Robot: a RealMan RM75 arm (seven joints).
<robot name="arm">
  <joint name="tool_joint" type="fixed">
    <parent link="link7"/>
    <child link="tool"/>
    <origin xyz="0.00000 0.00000 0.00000"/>
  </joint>
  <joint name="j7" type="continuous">
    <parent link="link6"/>
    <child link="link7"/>
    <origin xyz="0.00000 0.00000 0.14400"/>
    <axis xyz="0 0 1"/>
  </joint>
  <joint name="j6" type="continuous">
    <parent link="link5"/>
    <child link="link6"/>
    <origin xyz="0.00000 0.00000 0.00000"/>
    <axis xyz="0 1 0"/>
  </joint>
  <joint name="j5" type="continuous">
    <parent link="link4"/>
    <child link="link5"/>
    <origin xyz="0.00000 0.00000 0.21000"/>
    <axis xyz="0 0 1"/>
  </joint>
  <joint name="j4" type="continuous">
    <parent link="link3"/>
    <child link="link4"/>
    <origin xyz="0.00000 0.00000 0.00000"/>
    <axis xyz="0 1 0"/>
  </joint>
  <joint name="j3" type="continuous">
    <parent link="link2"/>
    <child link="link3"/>
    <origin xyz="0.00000 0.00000 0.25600"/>
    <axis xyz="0 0 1"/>
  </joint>
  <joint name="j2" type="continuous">
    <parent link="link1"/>
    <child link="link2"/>
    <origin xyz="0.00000 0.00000 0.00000"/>
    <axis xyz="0 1 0"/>
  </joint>
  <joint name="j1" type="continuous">
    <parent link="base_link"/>
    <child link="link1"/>
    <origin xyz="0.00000 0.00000 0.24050"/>
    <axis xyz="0 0 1"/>
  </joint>
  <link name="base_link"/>
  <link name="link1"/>
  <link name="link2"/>
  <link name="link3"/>
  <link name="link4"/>
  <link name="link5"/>
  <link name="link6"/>
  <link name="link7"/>
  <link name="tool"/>
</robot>
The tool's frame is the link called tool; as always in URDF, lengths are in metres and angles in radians. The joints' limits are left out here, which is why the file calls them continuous.
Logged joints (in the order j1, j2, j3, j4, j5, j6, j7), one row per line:
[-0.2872 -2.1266 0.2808 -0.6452 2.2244 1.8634 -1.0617]
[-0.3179 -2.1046 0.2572 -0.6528 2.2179 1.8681 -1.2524]
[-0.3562 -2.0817 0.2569 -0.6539 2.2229 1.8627 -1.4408]
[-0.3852 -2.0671 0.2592 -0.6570 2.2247 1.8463 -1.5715]
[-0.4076 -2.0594 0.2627 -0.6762 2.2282 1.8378 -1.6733]
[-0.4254 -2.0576 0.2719 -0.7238 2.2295 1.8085 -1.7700]
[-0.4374 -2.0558 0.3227 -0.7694 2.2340 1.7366 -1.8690]
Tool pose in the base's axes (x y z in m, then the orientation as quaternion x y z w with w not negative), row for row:
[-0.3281 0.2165 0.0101 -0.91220 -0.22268 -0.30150 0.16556]
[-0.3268 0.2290 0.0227 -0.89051 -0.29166 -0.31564 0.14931]
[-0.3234 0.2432 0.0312 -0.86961 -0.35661 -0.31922 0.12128]
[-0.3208 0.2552 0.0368 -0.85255 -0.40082 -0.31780 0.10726]
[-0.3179 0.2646 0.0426 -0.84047 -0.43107 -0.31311 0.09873]
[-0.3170 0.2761 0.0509 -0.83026 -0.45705 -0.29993 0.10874]
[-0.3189 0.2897 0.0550 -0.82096 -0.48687 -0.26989 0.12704]
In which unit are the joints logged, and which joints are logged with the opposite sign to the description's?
The joints are logged in radians. Opposite sign: j4.
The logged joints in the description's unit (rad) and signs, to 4 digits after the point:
[-0.2872 -2.1266 0.2808 0.6452 2.2244 1.8634 -1.0617]
[-0.3179 -2.1046 0.2572 0.6528 2.2179 1.8681 -1.2524]
[-0.3562 -2.0817 0.2569 0.6539 2.2229 1.8627 -1.4408]
[-0.3852 -2.0671 0.2592 0.6570 2.2247 1.8463 -1.5715]
[-0.4076 -2.0594 0.2627 0.6762 2.2282 1.8378 -1.6733]
[-0.4254 -2.0576 0.2719 0.7238 2.2295 1.8085 -1.7700]
[-0.4374 -2.0558 0.3227 0.7694 2.2340 1.7366 -1.8690]

